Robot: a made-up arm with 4 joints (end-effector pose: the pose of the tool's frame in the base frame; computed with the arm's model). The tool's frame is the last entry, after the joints. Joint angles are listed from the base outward.
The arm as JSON. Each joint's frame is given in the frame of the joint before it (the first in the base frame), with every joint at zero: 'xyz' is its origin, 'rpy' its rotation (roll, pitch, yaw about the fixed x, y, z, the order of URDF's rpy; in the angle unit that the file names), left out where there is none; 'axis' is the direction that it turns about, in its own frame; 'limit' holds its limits. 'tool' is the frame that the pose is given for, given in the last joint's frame.
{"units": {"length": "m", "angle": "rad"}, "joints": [
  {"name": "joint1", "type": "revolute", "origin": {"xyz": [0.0, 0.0, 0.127], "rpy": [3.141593, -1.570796, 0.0]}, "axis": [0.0, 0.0, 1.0], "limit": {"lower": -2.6, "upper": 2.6}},
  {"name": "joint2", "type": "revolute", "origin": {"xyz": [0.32, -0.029, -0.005], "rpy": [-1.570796, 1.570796, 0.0]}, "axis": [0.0, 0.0, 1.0], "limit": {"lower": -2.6, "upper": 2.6}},
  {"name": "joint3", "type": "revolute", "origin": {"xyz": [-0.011, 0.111, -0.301], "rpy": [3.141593, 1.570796, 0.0]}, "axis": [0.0, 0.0, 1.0], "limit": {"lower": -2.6, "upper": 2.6}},
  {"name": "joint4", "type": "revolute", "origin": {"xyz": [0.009, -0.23, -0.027], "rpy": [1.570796, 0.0, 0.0]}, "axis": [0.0, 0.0, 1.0], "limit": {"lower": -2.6, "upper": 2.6}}
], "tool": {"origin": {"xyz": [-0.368, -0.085, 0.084], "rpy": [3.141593, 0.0, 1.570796]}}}
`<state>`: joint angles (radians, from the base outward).
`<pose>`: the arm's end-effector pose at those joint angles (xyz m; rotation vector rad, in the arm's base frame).
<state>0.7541 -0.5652 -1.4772 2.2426</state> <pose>-0.4547 -0.0213 0.2166 -0.5943 -0.5820 -1.6127</pose>
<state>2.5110 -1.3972 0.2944 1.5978</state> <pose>-0.4465 -0.7919 -0.0749 0.7756 1.7910 0.7483</pose>
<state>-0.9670 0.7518 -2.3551 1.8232</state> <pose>-0.2486 0.0423 0.1825 0.9439 2.4811 0.2126</pose>
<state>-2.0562 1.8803 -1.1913 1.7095</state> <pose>0.4513 0.0269 0.0091 0.4574 -2.5399 0.6743</pose>
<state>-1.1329 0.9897 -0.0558 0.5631</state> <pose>0.1818 -0.1056 0.0157 -0.7817 -1.1472 0.0682</pose>
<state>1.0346 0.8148 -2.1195 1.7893</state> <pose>-0.1816 -0.0107 0.1014 -0.8422 -1.0386 -2.4298</pose>
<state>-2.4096 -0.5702 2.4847 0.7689</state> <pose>-0.2757 -0.1598 -0.7085 0.2436 -0.3976 -1.1205</pose>
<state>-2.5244 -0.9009 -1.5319 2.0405</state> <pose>-0.4883 0.1681 -0.1549 1.9081 1.2436 -0.5869</pose>
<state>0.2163 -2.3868 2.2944 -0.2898</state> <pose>-0.1331 0.6946 0.7352 1.1416 1.1447 -2.1372</pose>
